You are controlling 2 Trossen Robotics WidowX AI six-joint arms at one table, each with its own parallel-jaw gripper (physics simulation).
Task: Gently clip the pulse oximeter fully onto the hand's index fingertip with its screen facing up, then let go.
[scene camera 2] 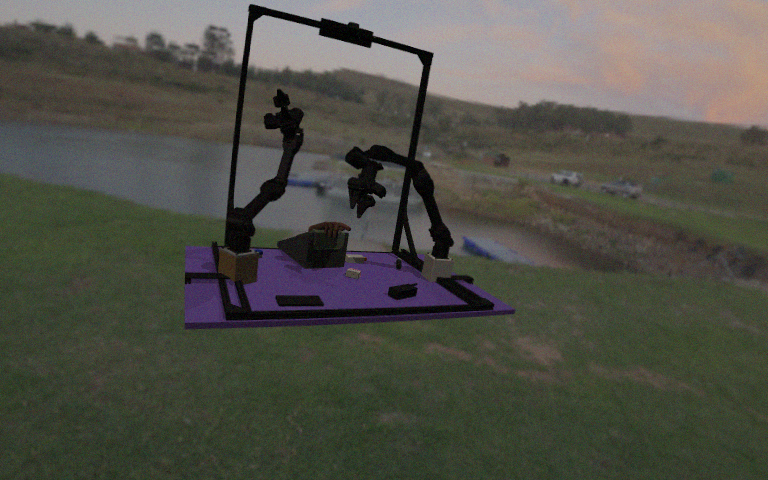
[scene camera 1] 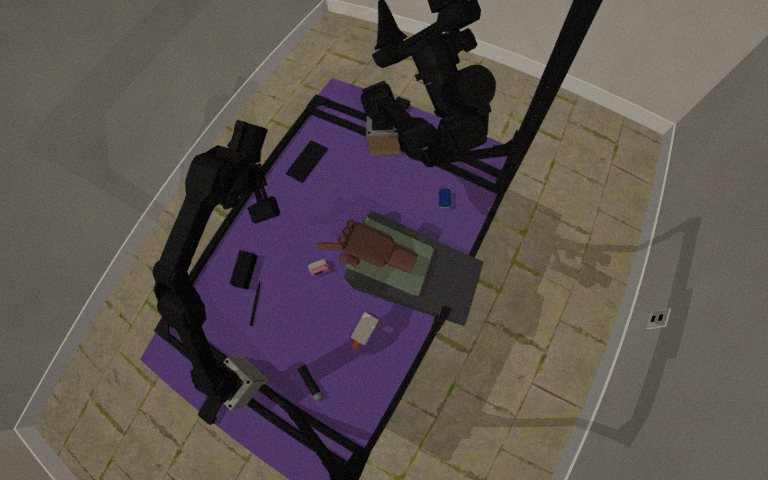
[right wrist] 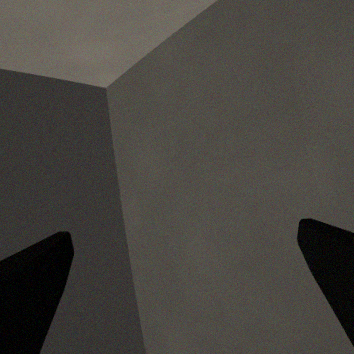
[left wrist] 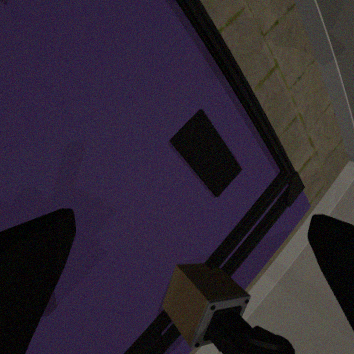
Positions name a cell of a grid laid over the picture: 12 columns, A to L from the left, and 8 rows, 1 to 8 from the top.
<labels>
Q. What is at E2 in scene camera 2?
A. My right gripper.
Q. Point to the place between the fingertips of my left gripper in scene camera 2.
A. F4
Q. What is my left gripper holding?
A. Nothing.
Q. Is my right gripper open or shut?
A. Open.
</labels>
